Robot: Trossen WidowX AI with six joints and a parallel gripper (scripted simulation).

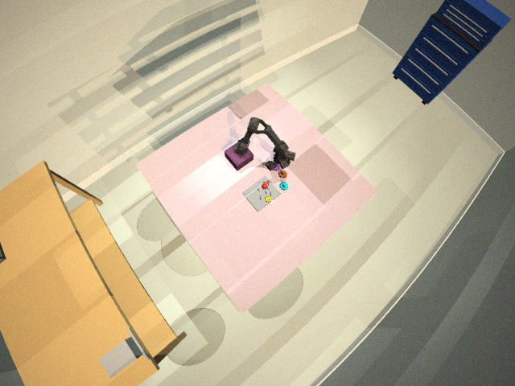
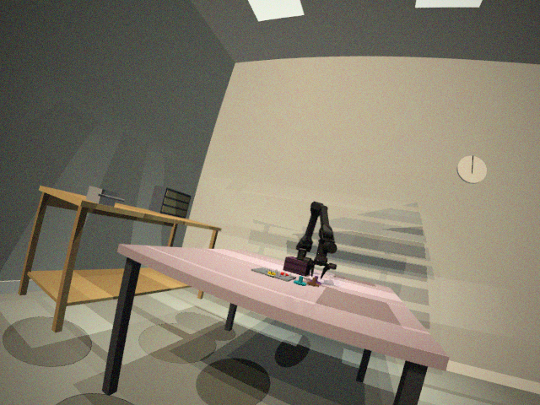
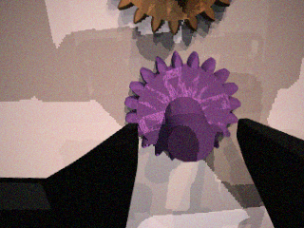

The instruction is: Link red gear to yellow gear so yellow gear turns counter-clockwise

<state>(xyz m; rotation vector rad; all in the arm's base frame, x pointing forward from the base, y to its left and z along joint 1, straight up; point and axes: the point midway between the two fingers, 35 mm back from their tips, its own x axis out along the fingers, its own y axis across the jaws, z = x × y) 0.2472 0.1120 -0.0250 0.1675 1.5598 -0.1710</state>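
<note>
My gripper tip is now 24 cm to the left of the yellow gear, 11 cm short of it and 1 cm above it. From my gripper tip the other things lie so: purple gear 1 cm below; brown gear 7 cm ahead, 1 cm to the right, 1 cm below; teal gear 14 cm ahead, 8 cm to the right, 1 cm below.
</note>
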